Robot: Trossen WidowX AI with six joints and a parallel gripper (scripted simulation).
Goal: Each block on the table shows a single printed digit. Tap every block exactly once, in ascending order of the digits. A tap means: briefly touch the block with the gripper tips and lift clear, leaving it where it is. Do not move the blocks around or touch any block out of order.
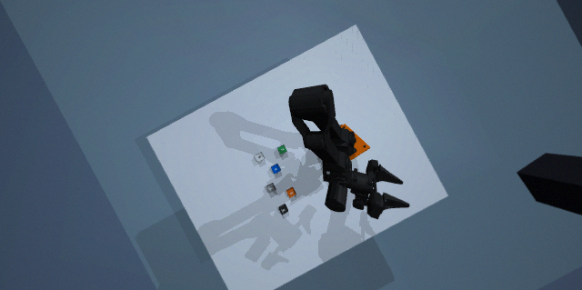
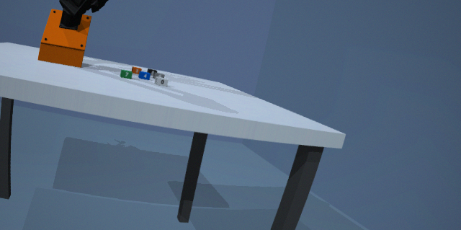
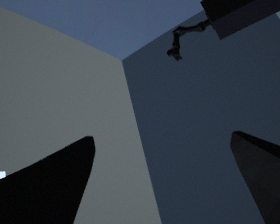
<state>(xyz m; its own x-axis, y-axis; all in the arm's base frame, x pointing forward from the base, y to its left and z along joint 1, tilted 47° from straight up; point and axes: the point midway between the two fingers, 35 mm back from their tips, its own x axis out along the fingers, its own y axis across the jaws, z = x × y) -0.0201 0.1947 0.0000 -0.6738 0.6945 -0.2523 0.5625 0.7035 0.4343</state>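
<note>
Right now the white block is 360 mm ahead of my gripper tip, 310 mm to the right of it and 270 mm below it. The rest, counted from my gripper tip: green block 280 mm to the right, 270 mm below, 260 mm ahead; orange block 330 mm ahead, 270 mm below, 100 mm to the right; blue block 330 mm ahead, 270 mm below, 220 mm to the right.
</note>
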